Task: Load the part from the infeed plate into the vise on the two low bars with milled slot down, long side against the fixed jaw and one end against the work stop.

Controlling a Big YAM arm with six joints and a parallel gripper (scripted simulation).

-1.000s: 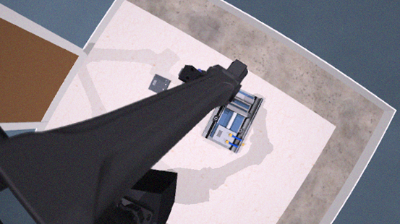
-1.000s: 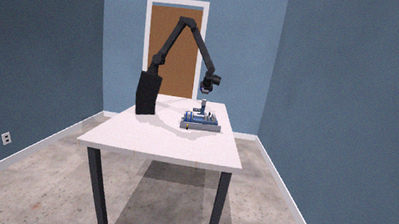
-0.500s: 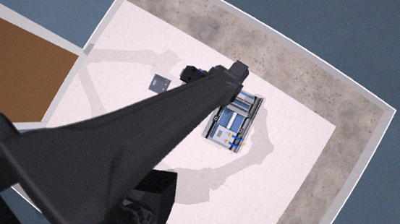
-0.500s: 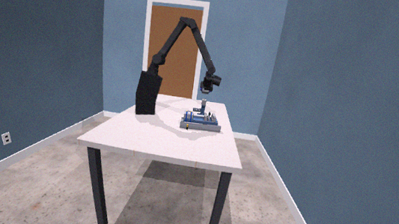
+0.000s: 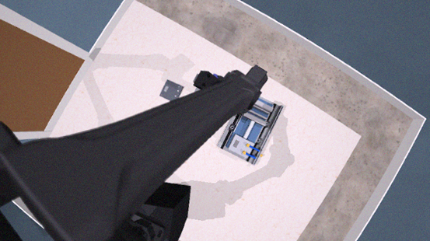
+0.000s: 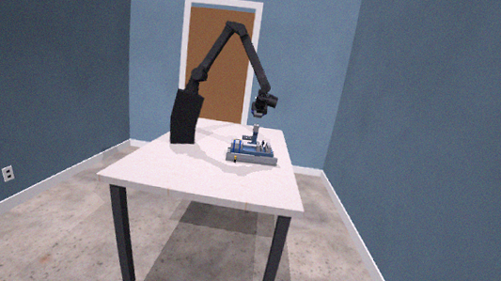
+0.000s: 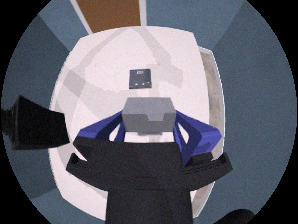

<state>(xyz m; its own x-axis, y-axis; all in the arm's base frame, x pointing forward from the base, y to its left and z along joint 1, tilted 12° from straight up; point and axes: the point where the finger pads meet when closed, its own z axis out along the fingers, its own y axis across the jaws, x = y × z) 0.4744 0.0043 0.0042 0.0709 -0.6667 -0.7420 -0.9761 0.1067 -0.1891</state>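
My hand is 1 cm above the part. From my hand the other things lie so: dark square plate 2 cm behind, 19 cm to the left, 23 cm below.
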